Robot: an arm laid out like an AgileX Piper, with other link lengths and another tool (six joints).
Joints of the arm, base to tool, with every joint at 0 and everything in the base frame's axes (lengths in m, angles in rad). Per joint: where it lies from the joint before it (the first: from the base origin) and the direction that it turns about. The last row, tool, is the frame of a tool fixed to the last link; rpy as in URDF.
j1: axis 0 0 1 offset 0 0 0.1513
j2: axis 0 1 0 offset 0 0 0
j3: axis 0 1 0 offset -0.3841 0 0.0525
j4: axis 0.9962 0 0.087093 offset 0.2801 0 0.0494
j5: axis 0 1 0 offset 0 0 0
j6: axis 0.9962 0 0.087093 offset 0.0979 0 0.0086
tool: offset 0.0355 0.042 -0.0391 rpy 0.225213 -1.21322 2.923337
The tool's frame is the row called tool.
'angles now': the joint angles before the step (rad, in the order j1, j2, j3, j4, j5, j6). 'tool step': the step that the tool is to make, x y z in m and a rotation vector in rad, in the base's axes. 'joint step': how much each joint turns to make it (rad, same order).
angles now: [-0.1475 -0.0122 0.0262 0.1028 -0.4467 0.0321]
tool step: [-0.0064 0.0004 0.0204 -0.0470 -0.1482 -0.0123]
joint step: [0.0002 0.0000 -0.0052 -0.0300 -0.1487 0.0050]
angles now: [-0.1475 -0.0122 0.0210 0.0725 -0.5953 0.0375]
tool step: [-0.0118 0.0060 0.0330 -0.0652 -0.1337 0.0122]
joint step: [0.0001 0.0005 -0.0628 -0.0703 -0.0789 0.0335]
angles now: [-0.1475 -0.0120 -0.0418 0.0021 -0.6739 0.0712]
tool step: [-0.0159 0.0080 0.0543 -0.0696 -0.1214 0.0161]
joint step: [0.0003 0.0345 -0.1400 -0.0768 -0.0257 0.0385]
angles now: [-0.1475 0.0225 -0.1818 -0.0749 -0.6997 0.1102]
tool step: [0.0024 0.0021 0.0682 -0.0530 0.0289 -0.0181]
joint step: [0.0002 0.1230 -0.2250 -0.0772 0.1220 0.0219]
